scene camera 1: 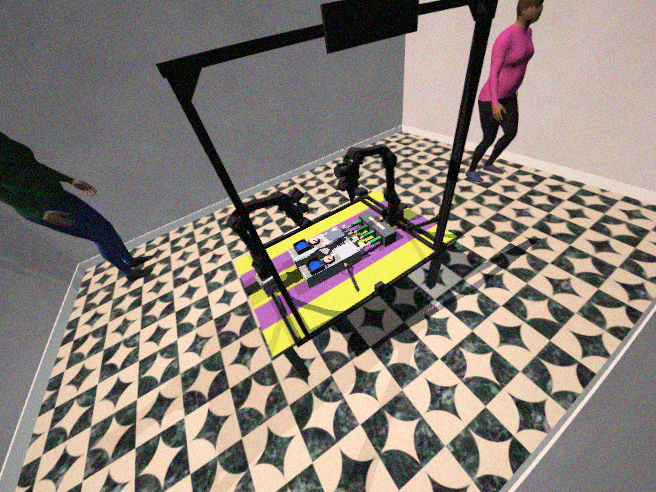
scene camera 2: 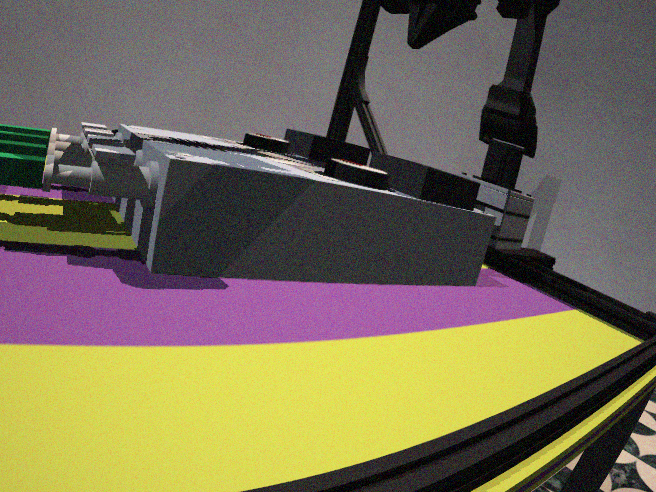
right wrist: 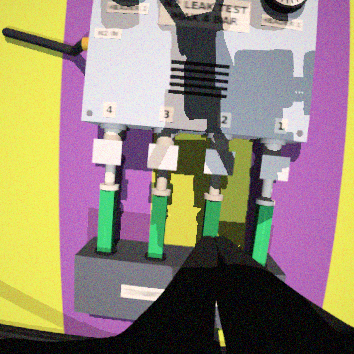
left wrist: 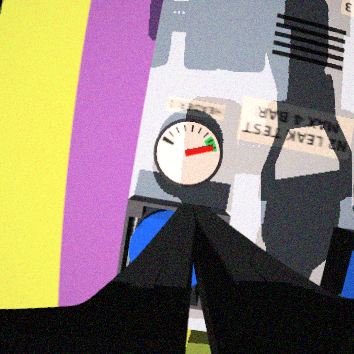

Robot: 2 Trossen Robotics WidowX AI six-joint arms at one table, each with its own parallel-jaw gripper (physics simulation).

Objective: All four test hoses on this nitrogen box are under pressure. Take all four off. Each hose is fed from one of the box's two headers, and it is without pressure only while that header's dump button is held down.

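Frame: origin at the left arm's base, x ahead, y left, z up, level; millimetres.
Seen in the pictures: left gripper, between the fingertips: (scene camera 2: 412,46) (left wrist: 190,216); right gripper, between the fingertips: (scene camera 1: 351,201) (right wrist: 211,246); left arm's base, origin of its link: (scene camera 1: 265,275) (scene camera 2: 497,185); right arm's base, origin of its link: (scene camera 1: 392,209).
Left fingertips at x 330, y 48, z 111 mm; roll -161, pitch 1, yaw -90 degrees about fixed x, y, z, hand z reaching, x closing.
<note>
Pixels of each thing's middle, then the offset from my left fingertips to it. "*": a spot on its surface instead.
- hose 3, a spot on its surface: (right wrist: 158,225) * 316 mm ahead, 178 mm right, 158 mm down
- hose 2, a spot on its surface: (right wrist: 212,215) * 306 mm ahead, 107 mm right, 159 mm down
- hose 1, a spot on its surface: (right wrist: 263,232) * 334 mm ahead, 40 mm right, 159 mm down
- header 1 blue dump button, middle of its body: (left wrist: 170,247) (scene camera 1: 301,247) 57 mm back, 9 mm left, 138 mm down
- header 1 gauge, a spot on its surface: (left wrist: 187,152) * 27 mm ahead, 4 mm right, 127 mm down
- dark grey block, a spot on its surface: (right wrist: 95,280) (scene camera 1: 386,232) * 384 mm ahead, 266 mm right, 143 mm down
- black inlet line, a spot on its surface: (right wrist: 40,43) (scene camera 1: 354,279) * 41 mm ahead, 349 mm right, 211 mm down
The nitrogen box (scene camera 1: 347,253) (scene camera 2: 317,233) (left wrist: 165,82) (right wrist: 132,65) lies on the table. In the right wrist view, hose 4 (right wrist: 107,220), hose 3 (right wrist: 158,225), hose 2 (right wrist: 212,215) and hose 1 (right wrist: 263,232) are green and in line with its numbered ports through pale couplings. My left gripper (scene camera 1: 304,222) (scene camera 2: 415,44) (left wrist: 190,216) is shut and empty, above the box, its tips overlapping the header 1 blue dump button (scene camera 1: 300,245) (left wrist: 150,235). The header 1 gauge (left wrist: 187,152) needle points to green. The other button (scene camera 1: 315,265) (left wrist: 349,275) is uncovered. My right gripper (scene camera 1: 351,197) (right wrist: 211,246) is shut and empty, above hose 2.
A dark grey block (scene camera 1: 385,233) (right wrist: 95,280) holds the hoses' far ends. A black inlet line (scene camera 1: 350,276) (right wrist: 40,43) leaves the box's side. A black frame (scene camera 1: 209,142) stands around the table. Two people stand beyond the table.
</note>
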